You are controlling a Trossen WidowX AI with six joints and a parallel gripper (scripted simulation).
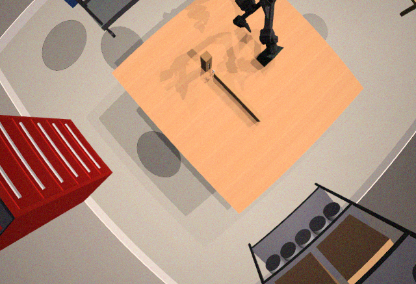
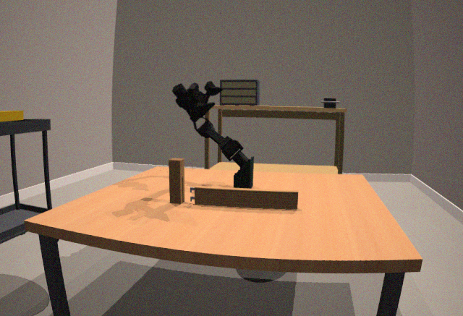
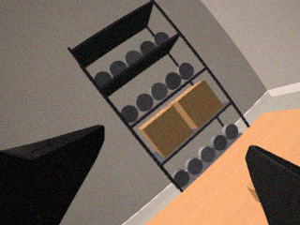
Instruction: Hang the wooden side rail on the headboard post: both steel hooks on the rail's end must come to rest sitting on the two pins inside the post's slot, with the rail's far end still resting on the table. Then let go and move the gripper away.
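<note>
My gripper tip is now 17 cm short of the headboard post, 15 cm to the left of it and 35 cm above it.
</note>
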